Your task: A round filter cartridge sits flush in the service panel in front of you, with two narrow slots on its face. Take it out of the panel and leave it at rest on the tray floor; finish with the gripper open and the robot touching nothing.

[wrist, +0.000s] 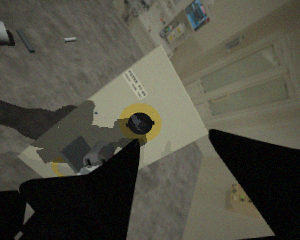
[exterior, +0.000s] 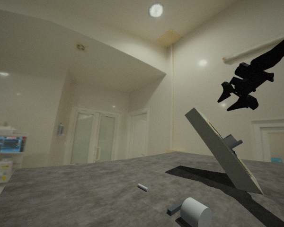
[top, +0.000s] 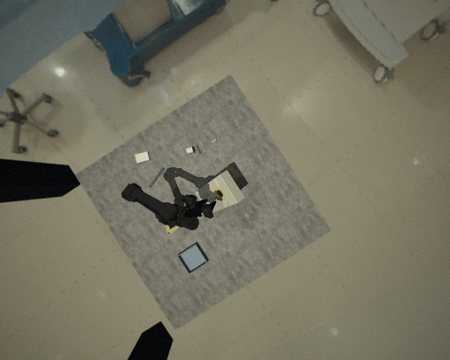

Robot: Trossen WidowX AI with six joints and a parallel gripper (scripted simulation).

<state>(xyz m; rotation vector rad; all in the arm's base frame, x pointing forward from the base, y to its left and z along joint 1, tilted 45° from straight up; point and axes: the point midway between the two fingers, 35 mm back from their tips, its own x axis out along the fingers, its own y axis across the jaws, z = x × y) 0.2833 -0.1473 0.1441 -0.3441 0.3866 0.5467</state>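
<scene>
Right now my gripper tip is 2 cm past the round filter cartridge and 16 cm above it. Round my gripper tip: white pin 20 cm ahead, 32 cm to the left, 32 cm below; blue-grey tray 36 cm behind, 28 cm to the right, 32 cm below; service panel 2 cm ahead, 18 cm below.
</scene>
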